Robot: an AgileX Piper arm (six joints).
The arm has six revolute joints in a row. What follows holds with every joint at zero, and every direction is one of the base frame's.
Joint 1 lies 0.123 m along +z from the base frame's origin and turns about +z.
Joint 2 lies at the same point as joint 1 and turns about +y.
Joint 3 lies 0.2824 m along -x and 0.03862 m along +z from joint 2 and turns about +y.
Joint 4 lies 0.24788 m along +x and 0.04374 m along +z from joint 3 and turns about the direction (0.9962, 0, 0.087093).
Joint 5 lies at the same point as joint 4 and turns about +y.
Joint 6 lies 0.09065 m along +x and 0.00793 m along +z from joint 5 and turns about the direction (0.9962, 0, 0.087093).
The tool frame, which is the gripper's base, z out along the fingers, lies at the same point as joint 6; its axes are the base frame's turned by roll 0, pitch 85.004 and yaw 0 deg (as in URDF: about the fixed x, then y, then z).
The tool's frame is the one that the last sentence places.
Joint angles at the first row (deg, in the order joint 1, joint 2, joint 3, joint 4, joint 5, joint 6):
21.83 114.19 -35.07 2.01 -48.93 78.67
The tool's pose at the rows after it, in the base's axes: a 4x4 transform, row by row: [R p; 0 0 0 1], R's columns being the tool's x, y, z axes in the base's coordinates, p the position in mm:
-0.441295 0.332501 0.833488 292.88; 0.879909 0.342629 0.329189 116.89; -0.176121 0.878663 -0.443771 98.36; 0 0 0 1
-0.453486 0.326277 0.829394 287.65; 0.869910 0.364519 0.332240 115.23; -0.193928 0.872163 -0.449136 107.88; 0 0 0 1
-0.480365 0.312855 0.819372 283.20; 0.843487 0.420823 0.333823 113.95; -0.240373 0.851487 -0.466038 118.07; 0 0 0 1
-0.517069 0.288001 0.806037 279.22; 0.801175 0.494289 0.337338 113.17; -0.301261 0.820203 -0.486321 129.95; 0 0 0 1
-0.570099 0.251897 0.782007 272.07; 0.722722 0.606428 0.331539 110.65; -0.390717 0.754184 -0.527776 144.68; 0 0 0 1
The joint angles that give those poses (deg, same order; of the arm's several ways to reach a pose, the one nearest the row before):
21.83 111.38 -33.52 0.34 -46.52 78.55
21.83 108.46 -32.49 0.00 -44.29 77.46
21.83 105.25 -31.97 -0.46 -40.51 74.43
21.83 101.70 -31.91 -1.32 -35.70 70.47
21.83 96.83 -31.86 -2.06 -28.13 63.83

